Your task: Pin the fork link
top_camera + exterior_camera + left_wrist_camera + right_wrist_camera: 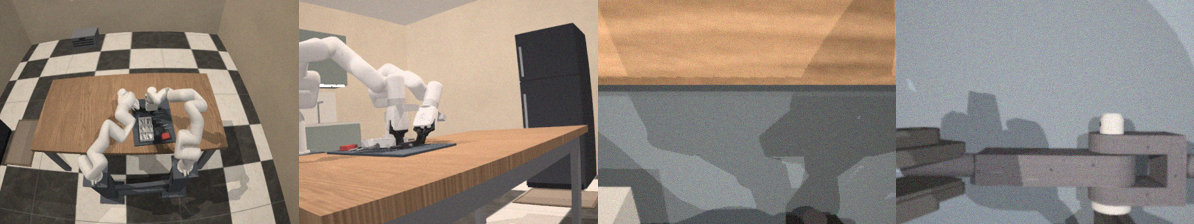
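Note:
Now: right hand 4 cm short of the fork link, 3 cm to the left of it and 1 cm above it. Also, from my right hand: eye plate (4 cm to the left, 4 cm ahead, 1 cm below); then dark mat (6 cm behind, 3 cm below); then white parts box (16 cm behind, 7 cm to the left, 1 cm below).
Right now my left hand is 60 mm to the left of the eye plate and 20 mm above it. Also, from my left hand: dark mat: 100 mm to the right, 100 mm behind, 30 mm below; fork link: 120 mm to the right, 20 mm below; white parts box: 200 mm behind, 30 mm to the right, 20 mm below.

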